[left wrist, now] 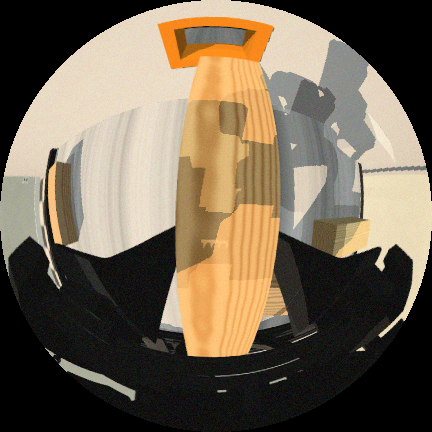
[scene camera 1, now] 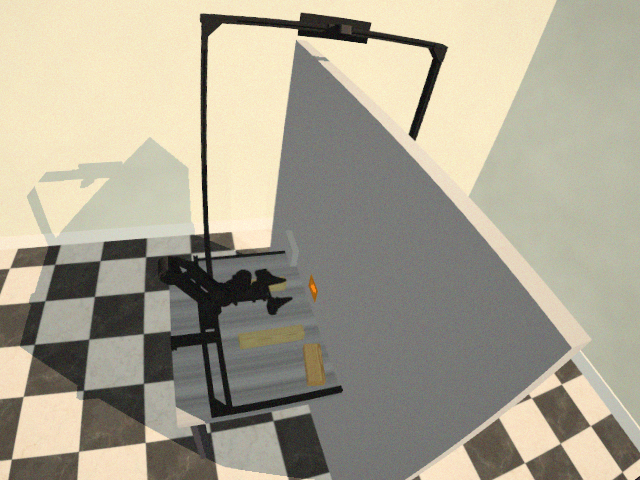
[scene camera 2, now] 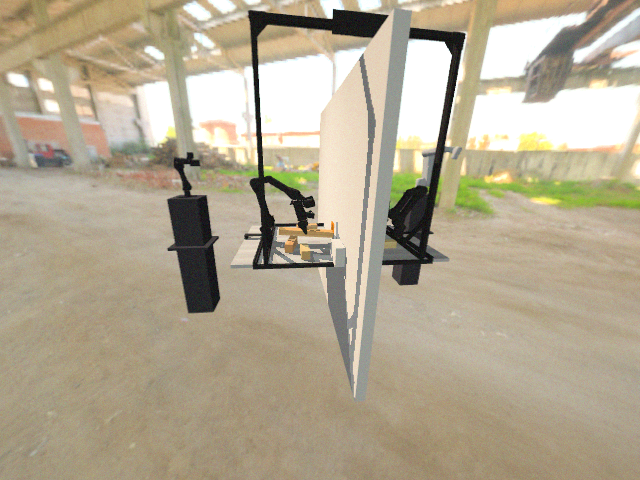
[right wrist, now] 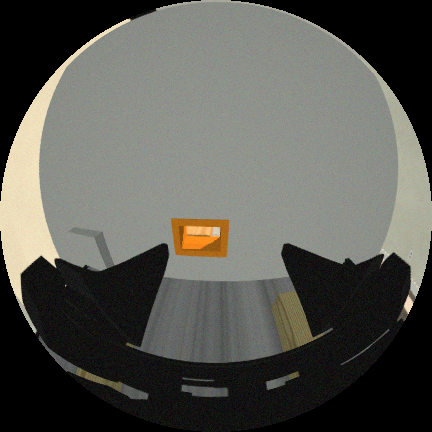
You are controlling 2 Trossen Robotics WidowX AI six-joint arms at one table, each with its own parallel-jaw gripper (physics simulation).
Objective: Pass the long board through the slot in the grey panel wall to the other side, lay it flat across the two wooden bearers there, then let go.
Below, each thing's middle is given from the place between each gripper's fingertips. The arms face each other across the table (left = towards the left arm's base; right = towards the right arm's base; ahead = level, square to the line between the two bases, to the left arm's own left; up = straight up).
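I find my left hand 20 cm to the left of the orange-framed slot (left wrist: 179, 54), and it is 1 cm short of the slot and 3 cm below it.
My right hand, meanwhile, is 140 mm to the right of the orange-framed slot, 40 mm past it and 60 mm above it. Going by its middle, the slot is nearer to my right hand than to my left hand.
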